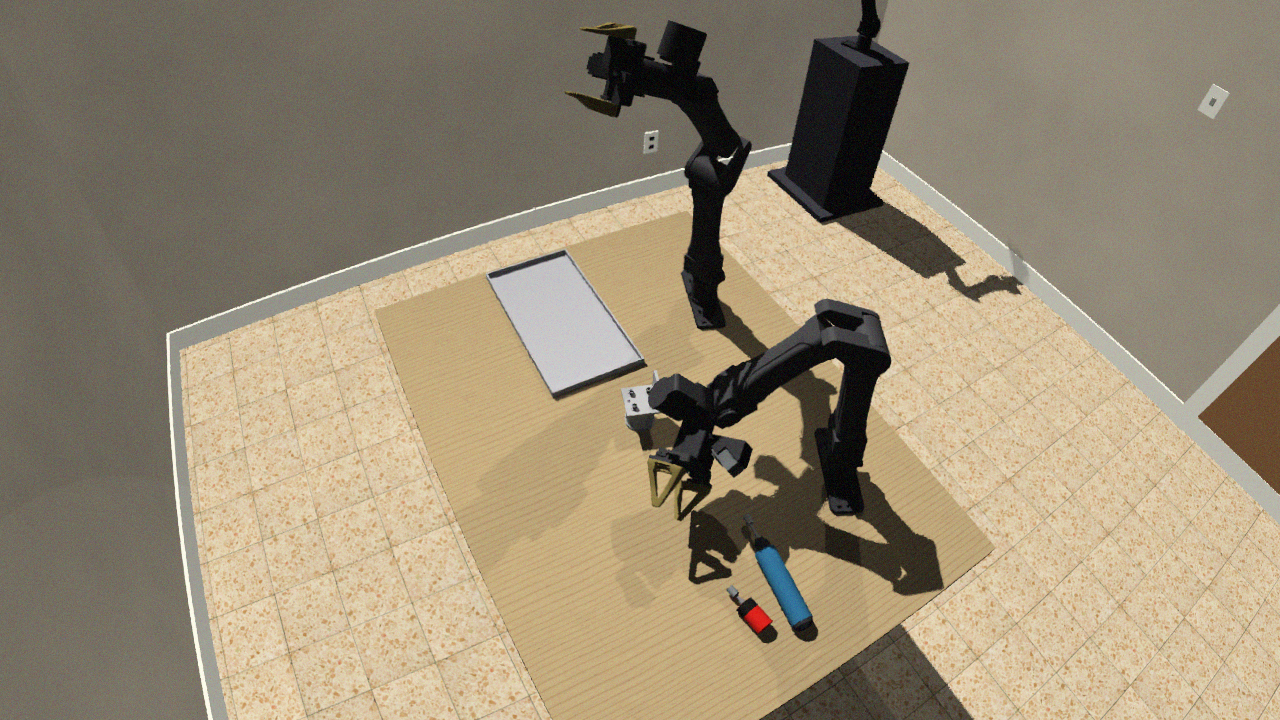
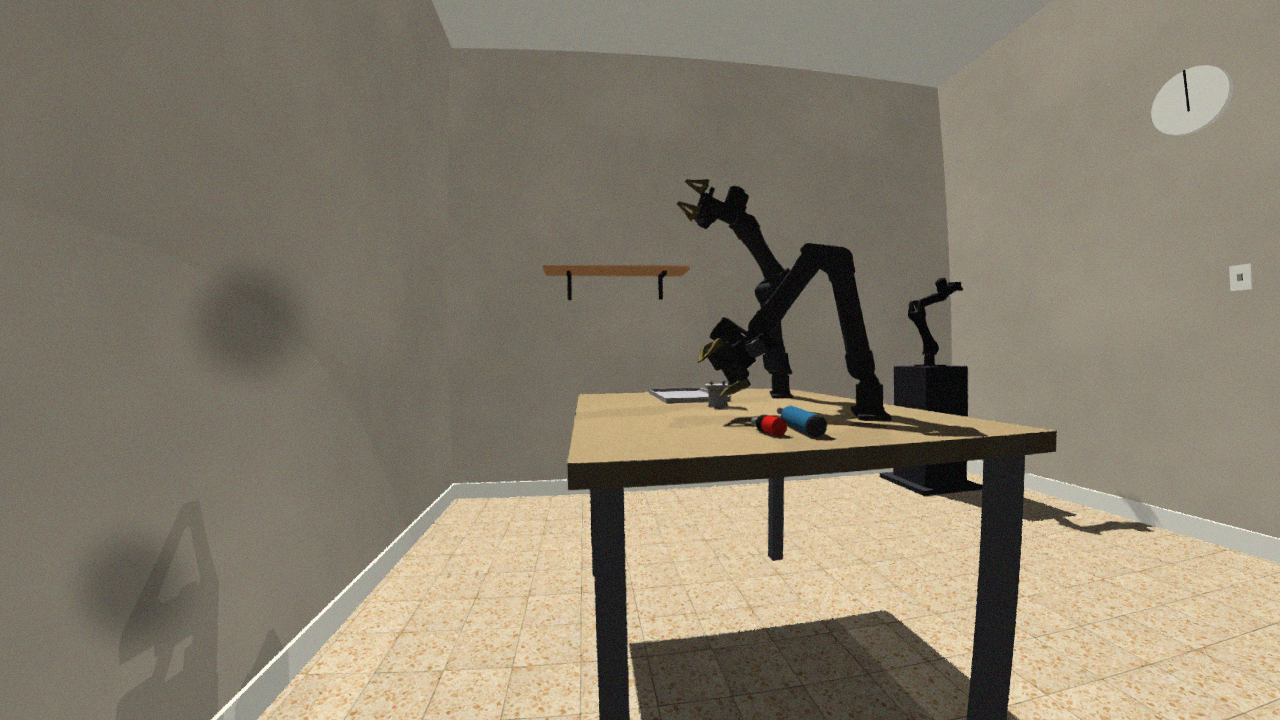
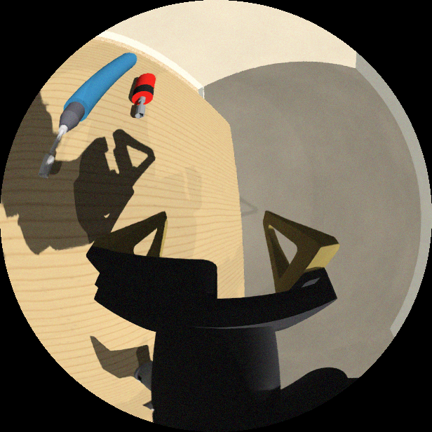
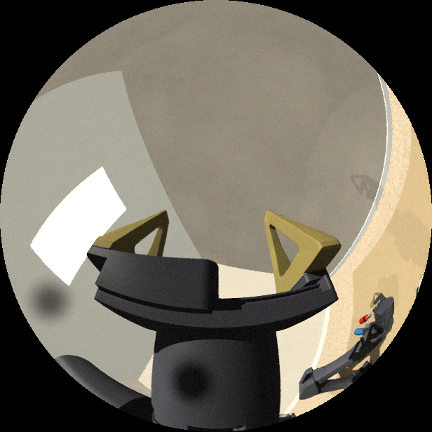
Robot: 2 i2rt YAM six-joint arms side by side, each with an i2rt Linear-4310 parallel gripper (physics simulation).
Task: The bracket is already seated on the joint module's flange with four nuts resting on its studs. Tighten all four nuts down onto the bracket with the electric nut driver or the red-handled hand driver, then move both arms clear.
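Note:
The joint module with the bracket stands on the table near the tray, partly hidden by the left arm; dark nuts show on its top, but how far down they sit cannot be told. The blue electric nut driver and the red-handled hand driver lie side by side on the table. My left gripper is open and empty, above the table between the module and the drivers. My right gripper is open and empty, raised high.
A shallow tray lies on the table beyond the module. The left arm arches over the table beside the module. The right arm stands upright behind it. A black pedestal stands on the floor away from the table.

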